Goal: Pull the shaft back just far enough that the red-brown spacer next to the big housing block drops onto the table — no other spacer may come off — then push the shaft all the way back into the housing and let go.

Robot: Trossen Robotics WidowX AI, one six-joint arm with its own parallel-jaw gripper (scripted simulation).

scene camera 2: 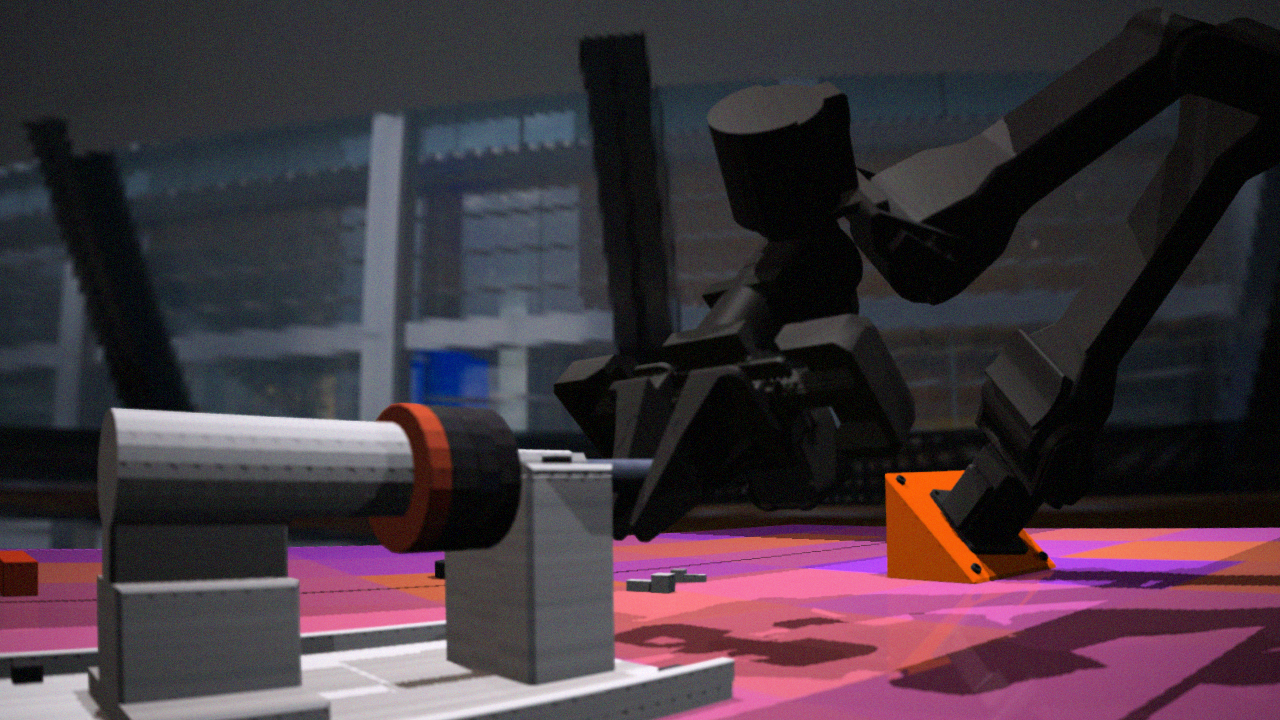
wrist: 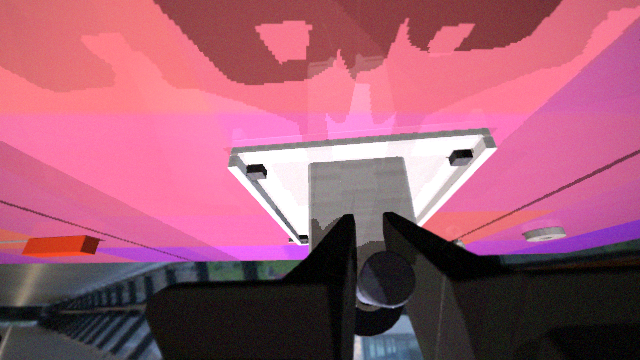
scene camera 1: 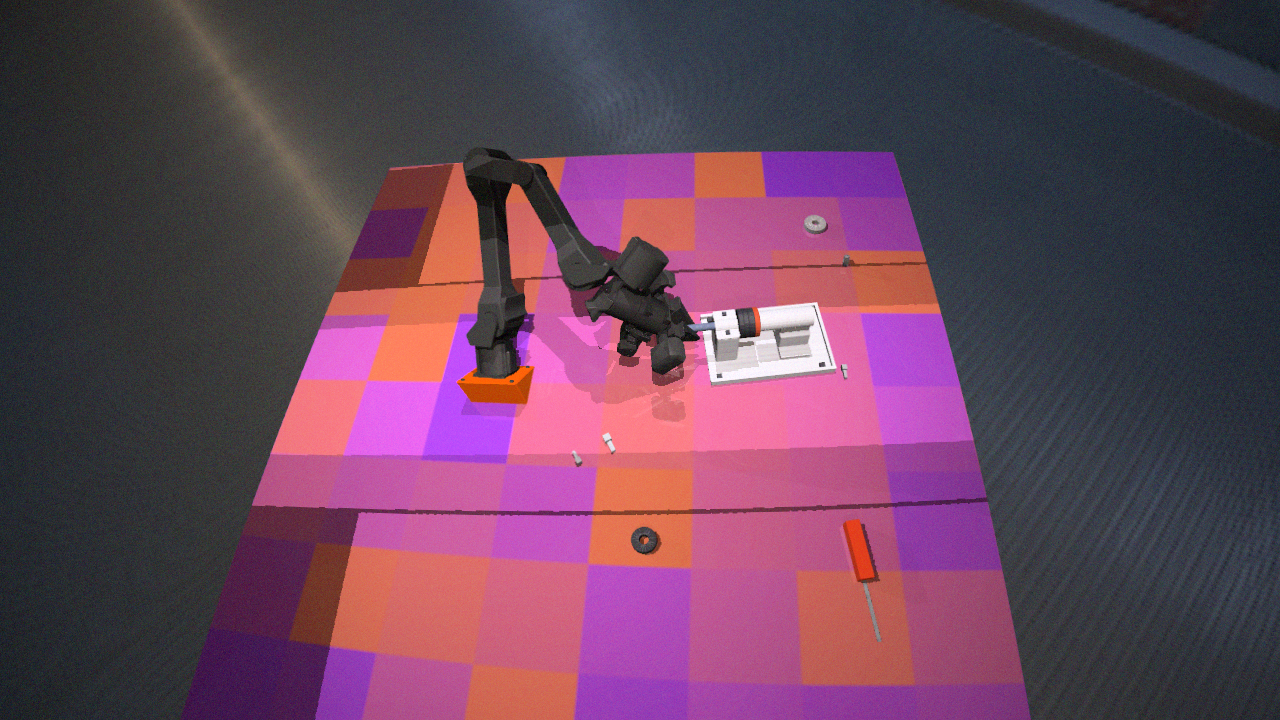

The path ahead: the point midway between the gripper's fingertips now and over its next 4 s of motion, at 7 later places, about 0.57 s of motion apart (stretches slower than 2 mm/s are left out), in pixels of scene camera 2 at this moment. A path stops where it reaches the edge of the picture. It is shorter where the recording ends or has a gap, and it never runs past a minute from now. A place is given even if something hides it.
The gripper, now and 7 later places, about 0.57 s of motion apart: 623, 534; 626, 534; 629, 534; 631, 534; 624, 536; 613, 537; 605, 537; 591, 538
